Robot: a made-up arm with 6 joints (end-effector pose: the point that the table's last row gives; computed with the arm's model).
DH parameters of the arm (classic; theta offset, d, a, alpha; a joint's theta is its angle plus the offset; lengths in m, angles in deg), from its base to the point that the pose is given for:
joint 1: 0 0.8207 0.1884 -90
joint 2: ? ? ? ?
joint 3: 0 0 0.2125 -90
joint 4: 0 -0.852 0 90
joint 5: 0 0 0 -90
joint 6: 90 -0.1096 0 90
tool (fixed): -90 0 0 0
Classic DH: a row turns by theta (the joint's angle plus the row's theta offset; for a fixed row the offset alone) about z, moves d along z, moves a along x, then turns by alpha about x.
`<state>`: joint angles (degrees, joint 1 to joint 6).
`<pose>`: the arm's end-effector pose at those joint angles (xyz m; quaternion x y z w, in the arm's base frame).
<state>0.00 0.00 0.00 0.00 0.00 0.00</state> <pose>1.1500 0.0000 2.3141 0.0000 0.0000 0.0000 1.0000</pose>
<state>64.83 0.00 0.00 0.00 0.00 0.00</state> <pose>0.4891 1.0408 2.3141 0.0000 0.0000 0.5360 0.8442</pose>
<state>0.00 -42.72 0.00 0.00 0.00 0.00</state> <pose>-0.1183 0.0000 2.5702 0.0000 -0.3642 0.0000 0.9313</pose>
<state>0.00 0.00 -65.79 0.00 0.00 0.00</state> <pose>0.7765 0.0000 1.3117 0.0000 0.5431 0.0000 0.8397</pose>
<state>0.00 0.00 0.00 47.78 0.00 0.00</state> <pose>1.1500 0.0000 2.3141 -0.4050 0.0000 0.0000 0.9143</pose>
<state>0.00 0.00 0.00 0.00 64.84 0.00</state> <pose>1.0870 0.0000 2.4133 0.0000 -0.5361 0.0000 0.8441</pose>
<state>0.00 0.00 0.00 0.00 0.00 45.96</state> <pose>1.1500 0.0000 2.3141 -0.3904 0.0000 0.0000 0.9206</pose>
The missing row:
joint 2: -90 0 1.2809 180
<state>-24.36 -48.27 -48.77 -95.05 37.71 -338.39</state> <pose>0.1300 -0.1322 1.8717 0.5168 -0.2817 -0.4315 0.6836</pose>
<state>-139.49 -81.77 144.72 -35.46 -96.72 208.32</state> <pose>1.2326 0.9700 0.3102 0.0007 -0.3422 -0.0580 0.9378</pose>
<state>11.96 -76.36 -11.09 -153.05 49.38 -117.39</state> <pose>-0.7707 -0.2018 2.0193 -0.6033 -0.0762 -0.1572 0.7782</pose>
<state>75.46 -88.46 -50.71 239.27 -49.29 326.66</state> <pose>-0.1992 -0.4834 1.6221 -0.4549 -0.6293 -0.6200 0.1124</pose>
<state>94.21 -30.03 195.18 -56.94 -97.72 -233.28</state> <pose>-0.0222 -0.9379 1.2275 -0.0163 -0.7359 -0.6016 0.3102</pose>
